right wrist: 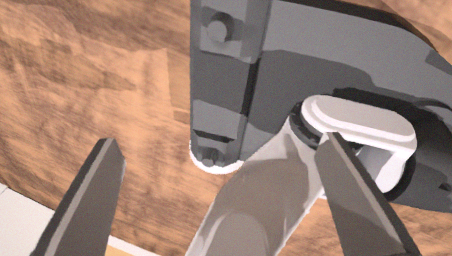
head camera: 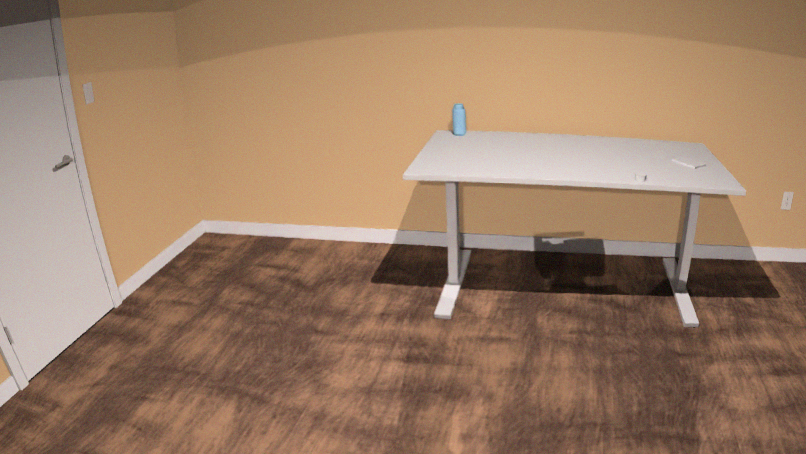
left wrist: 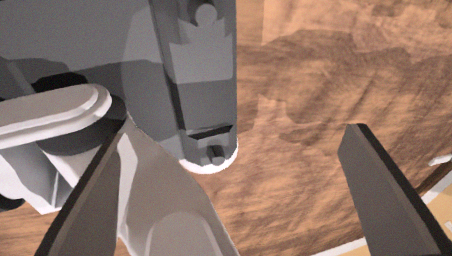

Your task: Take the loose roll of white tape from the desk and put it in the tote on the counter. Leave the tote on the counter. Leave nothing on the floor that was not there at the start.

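Places are measured from the robot's base along level axes (x ahead, y left, z up), in millimetres.
Where they show: left gripper, fingertip midpoint: [left wrist: 235, 142]; right gripper, fingertip midpoint: [right wrist: 221, 148].
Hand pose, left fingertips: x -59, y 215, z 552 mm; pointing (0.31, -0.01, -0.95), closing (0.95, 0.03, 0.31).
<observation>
After its pixels a point has its place.
A small white roll [head camera: 640, 177], apparently the tape, sits near the front edge of the white desk [head camera: 541, 157] {z 721, x 2326, y -532 mm}, right of its middle, in the head view. My left gripper [left wrist: 235, 142] {z 552, x -59, y 215 mm} is open and empty, with wood floor and my own base behind its fingers. My right gripper [right wrist: 221, 148] {z 547, x -78, y -224 mm} is open and empty too, over floor and base. Both are well away from the desk. The tote and the counter do not show in the head view.
A blue bottle [head camera: 459, 120] {z 806, x 2748, y -185 mm} stands at the desk's back left corner. A thin white item [head camera: 688, 163] {z 731, x 2173, y -1252 mm} lies at its right. The desk has two grey legs [head camera: 452, 231] {z 315, x 2456, y -113 mm} [head camera: 686, 242] {z 309, x 2187, y -1307 mm} with long feet. A white door [head camera: 45, 197] {z 794, x 2027, y 1888 mm} is at the far left. Wood floor [head camera: 338, 360] {z 1, x 1843, y 418 mm} lies before the desk.
</observation>
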